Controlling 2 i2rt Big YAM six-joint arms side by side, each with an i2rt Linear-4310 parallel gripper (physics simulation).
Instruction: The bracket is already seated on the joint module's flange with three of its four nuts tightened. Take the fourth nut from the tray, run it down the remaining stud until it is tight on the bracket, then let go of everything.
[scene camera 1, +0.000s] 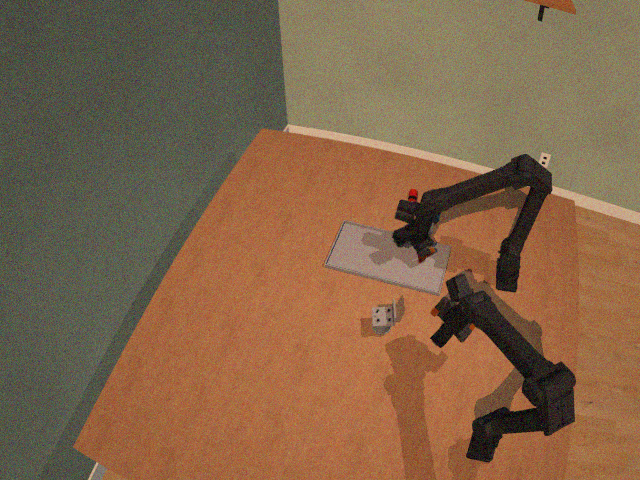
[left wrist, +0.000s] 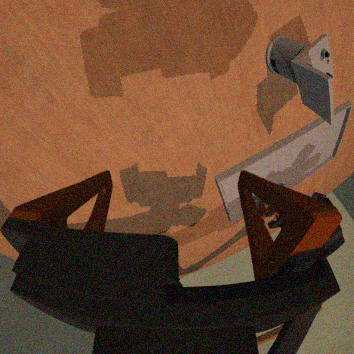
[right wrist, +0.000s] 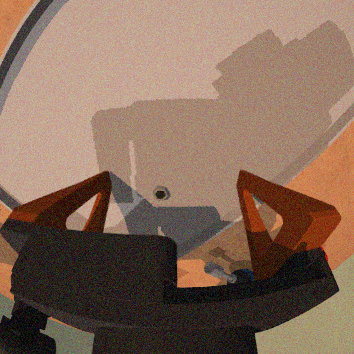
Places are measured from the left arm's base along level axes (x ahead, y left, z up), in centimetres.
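Pixels of known places: left gripper, fingertip midpoint: (left wrist: 174, 177); right gripper, fingertip midpoint: (scene camera 1: 413, 252) (right wrist: 173, 177); left arm's base, origin of the base link: (scene camera 1: 482, 443); right arm's base, origin of the base link: (scene camera 1: 506, 278).
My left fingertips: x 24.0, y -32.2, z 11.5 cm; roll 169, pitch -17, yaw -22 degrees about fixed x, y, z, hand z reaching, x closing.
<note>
Ahead of a thing's pixels: the offset from my left fingertips to its top centre. "spot": to the spot under its first point. Level surfaces: height alone.
The joint module {dx +20.5, dy -0.2, dz -4.1 cm} (scene camera 1: 382, 329) (left wrist: 284, 56) stands on the table with the pale grey bracket (scene camera 1: 381, 315) (left wrist: 315, 91) on it. Small dark spots show on the bracket's face; which stud lacks a nut cannot be told. The fourth nut {dx +16.8, dy -33.4, dz -10.6 cm} (right wrist: 161, 193) lies on the tray {dx +25.9, dy -28.6, dz -9.9 cm} (scene camera 1: 343, 253) (left wrist: 234, 194) (right wrist: 55, 105), and in the right wrist view it appears between and beyond the spread fingers. My right gripper (scene camera 1: 427, 254) (right wrist: 173, 177) is open and empty above the tray. My left gripper (scene camera 1: 453, 319) (left wrist: 174, 177) is open and empty above the table, to the right of the bracket in the scene view.
A red-topped item {dx +24.9, dy -58.2, dz -8.1 cm} (scene camera 1: 413, 195) shows beside the right arm's wrist. A small grey rod-like item {spot: dx +14.6, dy -44.1, dz -8.9 cm} (right wrist: 217, 271) and a dark blue one {spot: dx +15.6, dy -49.2, dz -9.4 cm} (right wrist: 243, 275) show past the tray's edge. The two grippers are near each other in the scene view. Walls border the table {dz -11.5 cm} (scene camera 1: 232, 268).
</note>
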